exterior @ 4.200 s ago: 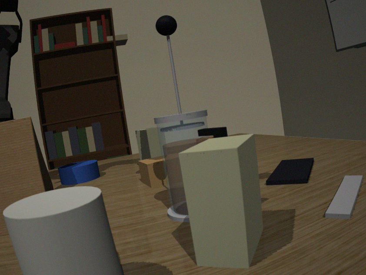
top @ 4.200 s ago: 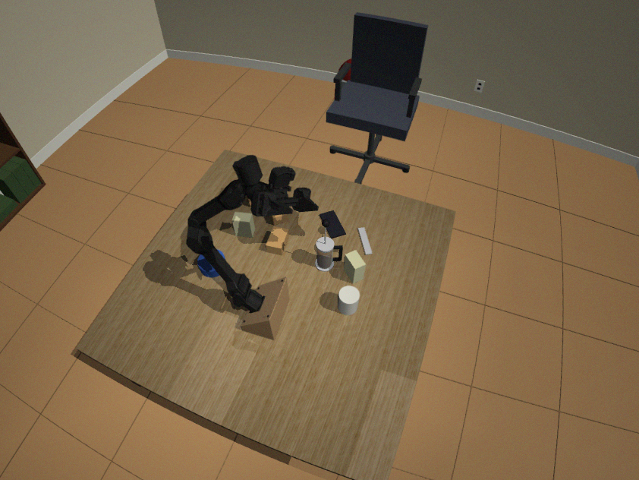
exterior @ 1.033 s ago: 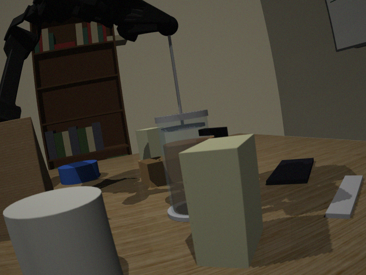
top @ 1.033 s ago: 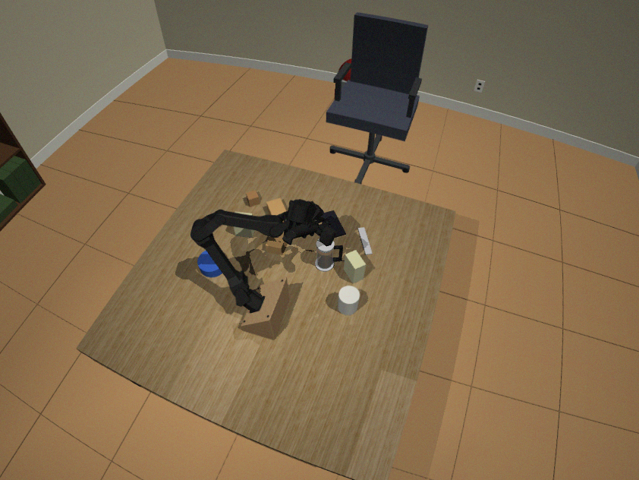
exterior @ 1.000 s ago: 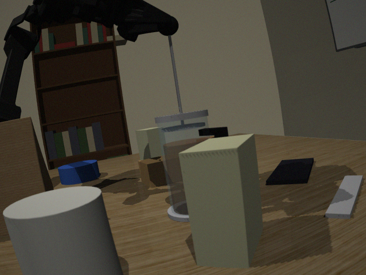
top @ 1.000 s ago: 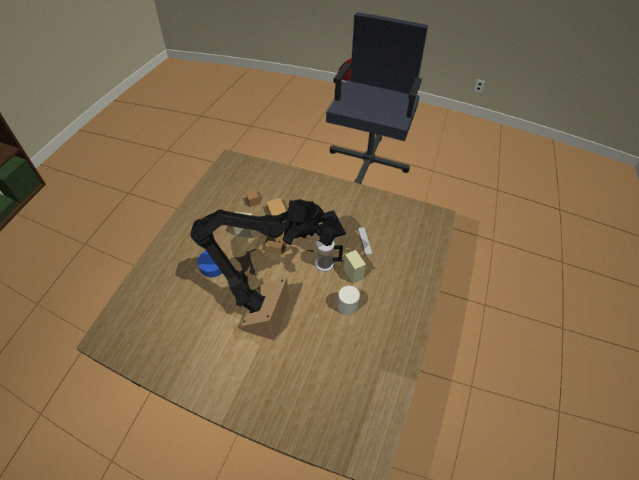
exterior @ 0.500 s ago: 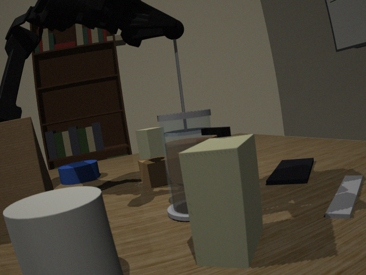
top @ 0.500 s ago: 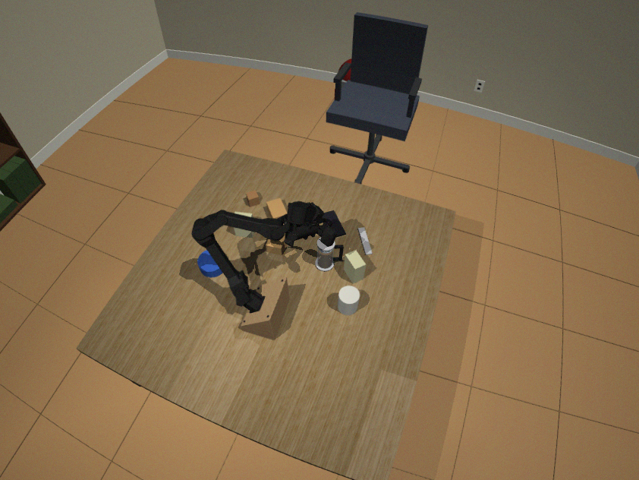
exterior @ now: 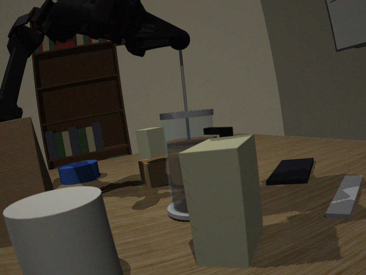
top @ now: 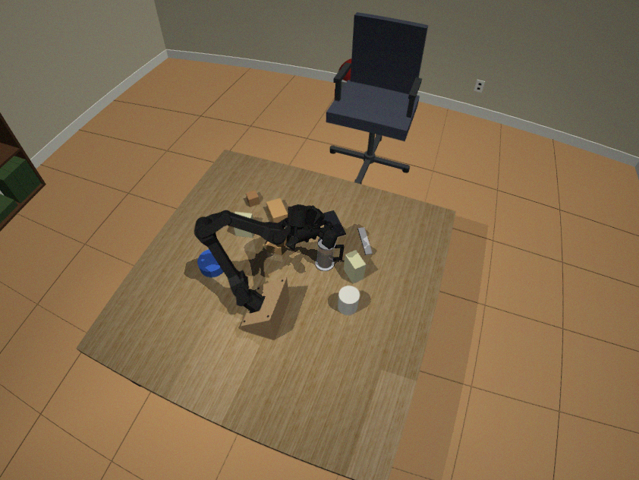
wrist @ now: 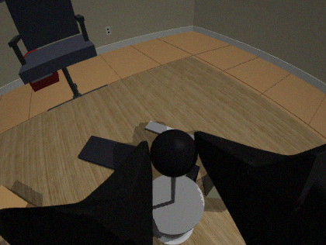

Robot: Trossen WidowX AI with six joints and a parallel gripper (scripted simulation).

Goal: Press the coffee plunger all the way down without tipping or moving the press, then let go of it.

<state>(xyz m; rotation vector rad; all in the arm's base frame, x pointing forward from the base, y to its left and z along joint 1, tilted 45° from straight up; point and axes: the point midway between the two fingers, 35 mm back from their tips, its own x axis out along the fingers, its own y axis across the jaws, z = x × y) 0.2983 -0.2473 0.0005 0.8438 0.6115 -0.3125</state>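
My gripper tip is 120 mm above the coffee press, 10 mm to the left of it and 10 mm past it. Round my gripper tip: white cylinder (200 mm below, 190 mm behind, 130 mm to the right); then black plate (240 mm below, 200 mm ahead, 30 mm to the left); then grey bar (240 mm below, 150 mm ahead, 130 mm to the right).
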